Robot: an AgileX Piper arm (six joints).
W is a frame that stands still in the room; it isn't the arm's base.
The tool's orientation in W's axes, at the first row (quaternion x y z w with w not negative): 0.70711 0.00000 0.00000 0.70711
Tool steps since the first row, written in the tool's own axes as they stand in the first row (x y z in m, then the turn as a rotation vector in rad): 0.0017 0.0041 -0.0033 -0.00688 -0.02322 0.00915; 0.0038 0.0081 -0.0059 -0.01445 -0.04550 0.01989; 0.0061 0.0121 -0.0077 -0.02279 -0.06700 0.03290; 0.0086 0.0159 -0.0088 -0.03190 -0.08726 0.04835; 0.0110 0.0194 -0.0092 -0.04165 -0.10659 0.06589; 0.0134 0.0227 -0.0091 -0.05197 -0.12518 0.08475
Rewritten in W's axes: 0.0017 0.0033 0.0041 -0.00688 -0.00915 -0.02322; 0.0038 0.0059 0.0081 -0.01445 -0.01989 -0.04550; 0.0061 0.0077 0.0121 -0.02279 -0.03290 -0.06700; 0.0086 0.0088 0.0159 -0.03190 -0.04835 -0.08726; 0.0110 0.0092 0.0194 -0.04165 -0.06589 -0.10659; 0.0134 0.0091 0.0227 -0.05197 -0.08475 -0.12518
